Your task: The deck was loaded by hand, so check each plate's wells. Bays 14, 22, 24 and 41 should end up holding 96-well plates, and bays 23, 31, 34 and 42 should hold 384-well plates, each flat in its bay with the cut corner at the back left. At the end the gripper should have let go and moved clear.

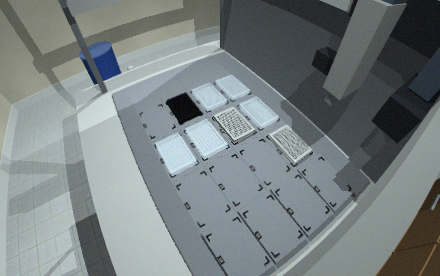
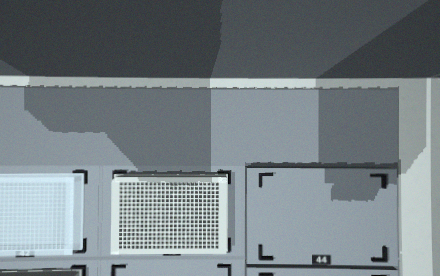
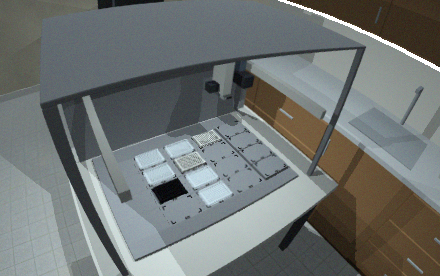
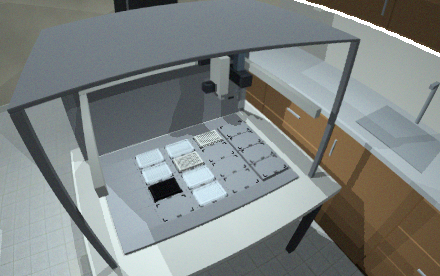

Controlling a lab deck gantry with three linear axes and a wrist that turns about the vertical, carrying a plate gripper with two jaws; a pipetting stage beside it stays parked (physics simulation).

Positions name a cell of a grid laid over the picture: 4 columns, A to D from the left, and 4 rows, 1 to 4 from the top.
Scene:
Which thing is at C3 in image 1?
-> A bay 23.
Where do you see a frame post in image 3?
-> At D1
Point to a bay 44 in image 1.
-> D3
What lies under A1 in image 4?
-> A roof.

